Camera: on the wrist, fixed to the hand. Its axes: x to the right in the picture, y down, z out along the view.
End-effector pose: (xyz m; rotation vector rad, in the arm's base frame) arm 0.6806 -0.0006 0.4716 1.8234 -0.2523 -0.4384
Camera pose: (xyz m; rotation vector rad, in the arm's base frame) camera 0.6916 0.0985 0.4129 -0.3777 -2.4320 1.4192
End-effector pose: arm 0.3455 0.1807 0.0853 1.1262 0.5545 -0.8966
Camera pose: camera 0.2687 0.2455 0.0279 0.5189 -1.5133 1.6467
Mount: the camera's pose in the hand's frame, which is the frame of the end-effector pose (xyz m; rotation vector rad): -0.0188 -0.0845 -0.0768 -0.0578 0.3651 -3.0866
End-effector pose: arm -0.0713 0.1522 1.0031 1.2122 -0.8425 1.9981
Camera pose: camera -0.0359 0.2584 0.9739 0.4939 1.0203 -0.5554
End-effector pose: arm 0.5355 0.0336 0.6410 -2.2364 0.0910 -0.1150
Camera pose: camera 0.5102 0.0281 0.7538 0.1627 2.5412 1.6275
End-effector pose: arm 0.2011 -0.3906 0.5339 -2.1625 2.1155 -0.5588
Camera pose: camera 0.2589 -0.3521 0.6265 1.8110 1.8265 0.2827
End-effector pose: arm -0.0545 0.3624 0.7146 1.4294 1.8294 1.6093
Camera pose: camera -0.1437 0.3151 0.6581 -1.6858 1.2472 -0.1860
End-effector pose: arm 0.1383 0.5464 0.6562 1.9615 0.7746 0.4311
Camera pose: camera 0.0508 0.6131 0.6202 -0.9447 2.4390 -1.0517
